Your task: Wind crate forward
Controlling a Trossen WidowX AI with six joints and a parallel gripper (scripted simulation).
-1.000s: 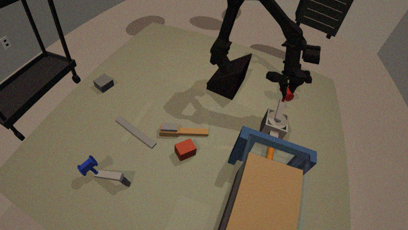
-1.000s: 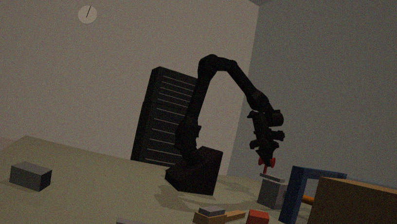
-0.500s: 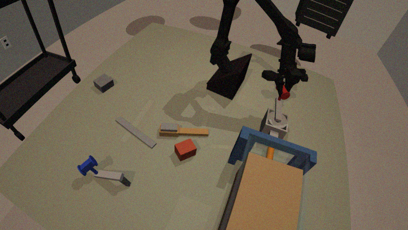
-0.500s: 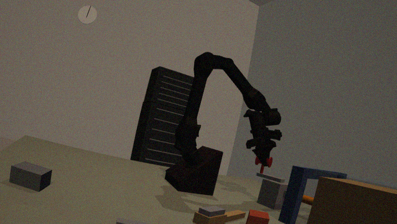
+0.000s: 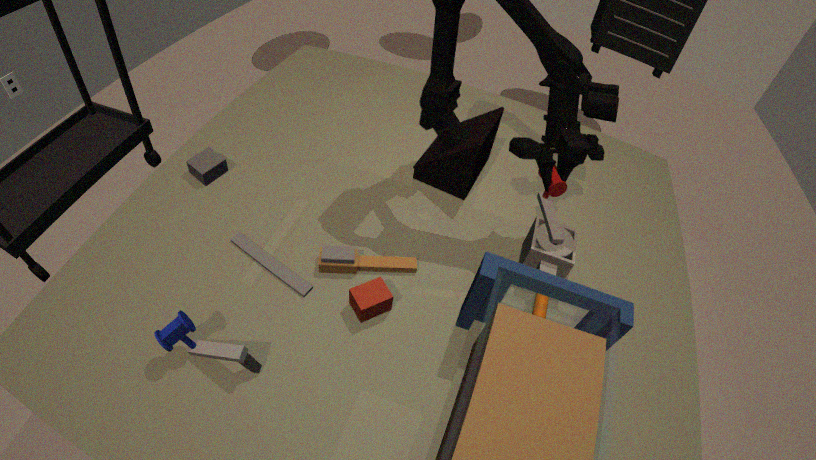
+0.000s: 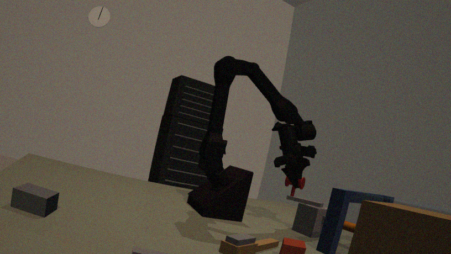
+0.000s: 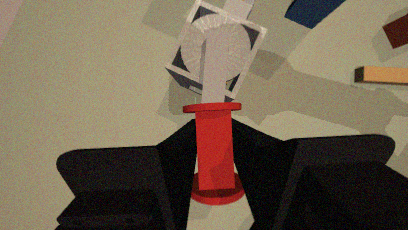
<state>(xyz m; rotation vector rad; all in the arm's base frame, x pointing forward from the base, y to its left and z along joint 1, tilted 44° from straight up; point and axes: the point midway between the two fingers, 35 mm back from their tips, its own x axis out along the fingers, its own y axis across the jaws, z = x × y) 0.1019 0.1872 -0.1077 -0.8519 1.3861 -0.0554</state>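
The red-knobbed winch handle is 20 mm ahead of my gripper tip, 10 mm to the left of it and 30 mm below it. From my gripper tip the other things lie so: grey winch 70 mm ahead, 20 mm to the left, 100 mm below; wooden brush 210 mm ahead, 300 mm to the right, 110 mm below; red knob 10 mm behind, 10 mm to the right.
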